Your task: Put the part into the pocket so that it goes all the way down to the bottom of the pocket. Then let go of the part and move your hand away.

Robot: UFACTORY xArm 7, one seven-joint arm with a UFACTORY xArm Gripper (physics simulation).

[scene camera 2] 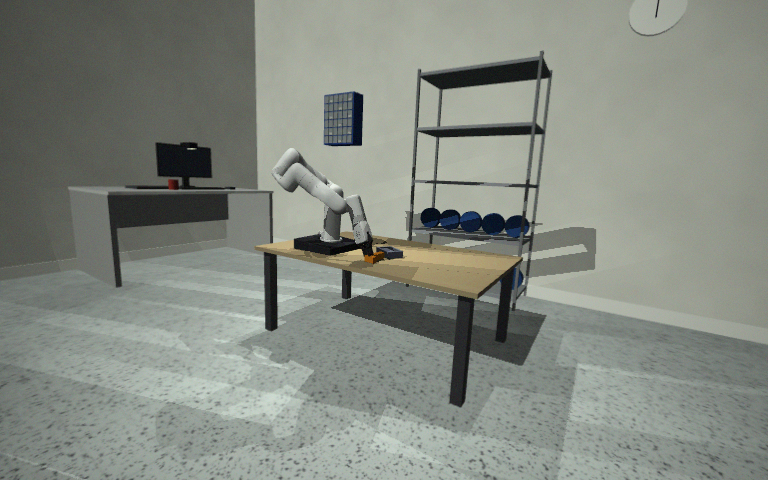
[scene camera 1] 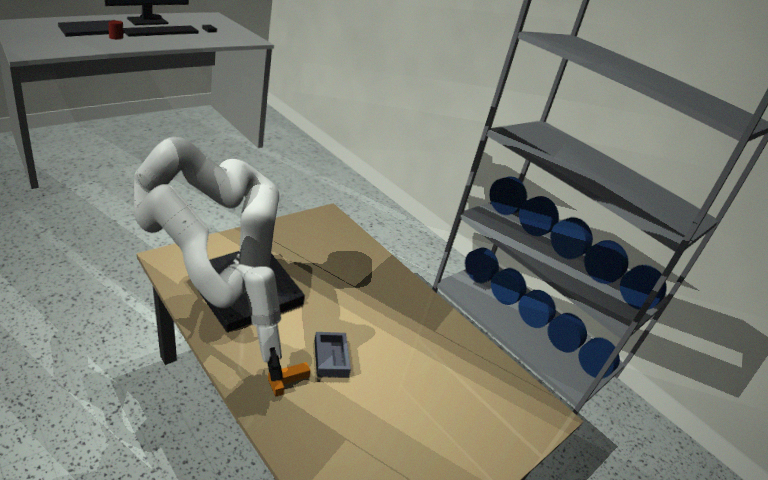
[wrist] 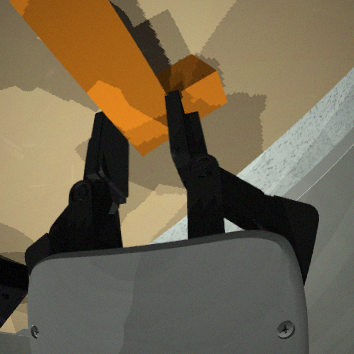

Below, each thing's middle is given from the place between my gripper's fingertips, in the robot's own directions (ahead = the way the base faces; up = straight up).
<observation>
My hand is 180 mm to the right of the dark grey pocket block (scene camera 1: pixel 331 349), 40 mm short of it and 10 mm above it. The rest, counted from my hand: orange L-shaped block (wrist: pixel 99 53) 30 mm to the left, 20 mm ahead, 10 mm below.
</observation>
